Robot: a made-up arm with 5 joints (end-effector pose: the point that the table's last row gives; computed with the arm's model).
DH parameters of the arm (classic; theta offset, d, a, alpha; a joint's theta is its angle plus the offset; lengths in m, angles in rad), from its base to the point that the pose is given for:
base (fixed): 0.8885 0 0.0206 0
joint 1: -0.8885 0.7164 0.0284 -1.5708
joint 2: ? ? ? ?
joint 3: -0.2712 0 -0.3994 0
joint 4: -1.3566 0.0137 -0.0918 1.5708
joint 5: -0.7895 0 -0.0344 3.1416
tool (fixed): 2.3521 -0.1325 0 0
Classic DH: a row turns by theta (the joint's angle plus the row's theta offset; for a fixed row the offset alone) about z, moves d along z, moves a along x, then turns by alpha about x.
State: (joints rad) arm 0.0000 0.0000 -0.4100 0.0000 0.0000
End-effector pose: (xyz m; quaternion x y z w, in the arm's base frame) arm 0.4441 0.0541 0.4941 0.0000 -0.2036 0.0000 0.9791
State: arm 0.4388 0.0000 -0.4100 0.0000 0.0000
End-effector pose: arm 0.3871 0.2337 0.4941 0.0443 -0.1987 0.2131 0.9556
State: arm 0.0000 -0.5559 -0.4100 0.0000 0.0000
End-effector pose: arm 0.5008 0.0541 0.7401 0.0000 -0.4644 0.0000 0.8856
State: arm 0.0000 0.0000 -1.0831 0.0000 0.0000
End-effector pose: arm 0.6075 0.0541 0.8259 0.0000 -0.5155 0.0000 0.8569
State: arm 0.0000 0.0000 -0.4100 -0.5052 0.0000
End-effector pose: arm 0.4607 0.0541 0.5805 0.0000 -0.4418 0.0000 0.8971
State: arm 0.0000 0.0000 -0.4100 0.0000 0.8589
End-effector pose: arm 0.4534 0.0273 0.4981 0.0848 -0.1851 -0.4076 0.8902
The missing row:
joint 2: -1.5138 0 0.1773 0
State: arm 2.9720 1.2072 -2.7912 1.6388 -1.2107
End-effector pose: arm -0.6418 0.0825 0.7234 0.0211 -0.0174 -0.8672 0.4972
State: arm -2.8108 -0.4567 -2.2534 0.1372 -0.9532
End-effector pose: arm -0.0136 -0.0435 1.4276 -0.9137 0.2939 -0.2247 0.1680
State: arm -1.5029 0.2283 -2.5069 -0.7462 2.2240
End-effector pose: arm 0.0089 -0.2241 1.3476 -0.3522 0.9341 0.0559 0.0168
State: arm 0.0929 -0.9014 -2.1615 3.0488 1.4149
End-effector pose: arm -0.0228 0.0062 1.0991 0.0048 -0.0051 -0.6139 0.7894
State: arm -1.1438 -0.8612 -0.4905 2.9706 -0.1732
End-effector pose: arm 0.1184 -0.1145 0.7325 0.4430 0.5725 -0.3218 0.6102
